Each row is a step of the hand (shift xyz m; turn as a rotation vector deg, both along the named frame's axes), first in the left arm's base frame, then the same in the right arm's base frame.
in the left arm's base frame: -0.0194 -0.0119 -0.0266 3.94 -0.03 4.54
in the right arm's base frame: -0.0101 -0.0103 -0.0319 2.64 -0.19 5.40
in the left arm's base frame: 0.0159 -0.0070 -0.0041 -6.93 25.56 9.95
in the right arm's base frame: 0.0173 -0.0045 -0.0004 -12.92 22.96 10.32
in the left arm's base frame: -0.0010 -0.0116 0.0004 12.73 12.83 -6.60
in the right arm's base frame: 0.0007 -0.0116 -0.0011 11.92 15.02 -1.62
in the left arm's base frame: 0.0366 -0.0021 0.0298 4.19 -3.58 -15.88
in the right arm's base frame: 0.0279 -0.0019 0.0381 8.51 -0.84 -14.47
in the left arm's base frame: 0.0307 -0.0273 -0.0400 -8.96 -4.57 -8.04
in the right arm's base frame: 0.0434 -0.0177 -0.0330 -5.88 -4.43 -10.56
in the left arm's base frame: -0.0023 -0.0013 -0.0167 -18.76 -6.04 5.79
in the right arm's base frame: 0.0022 0.0008 -0.0168 -18.50 -8.93 -0.07
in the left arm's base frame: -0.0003 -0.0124 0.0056 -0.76 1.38 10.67
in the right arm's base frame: 0.0002 -0.0130 0.0040 -3.60 -0.20 10.17
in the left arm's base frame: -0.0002 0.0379 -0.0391 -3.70 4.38 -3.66
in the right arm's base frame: 0.0039 0.0426 -0.0336 -3.28 4.38 -4.04
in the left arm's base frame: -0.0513 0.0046 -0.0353 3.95 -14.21 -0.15
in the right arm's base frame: -0.0409 0.0034 -0.0470 5.93 -13.49 -0.55
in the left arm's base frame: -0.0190 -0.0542 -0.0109 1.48 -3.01 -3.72
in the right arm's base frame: -0.0074 -0.0540 -0.0211 2.79 -2.27 -3.48
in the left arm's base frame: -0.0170 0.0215 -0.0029 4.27 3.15 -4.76
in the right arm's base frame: -0.0187 0.0196 -0.0051 4.81 4.25 -3.10
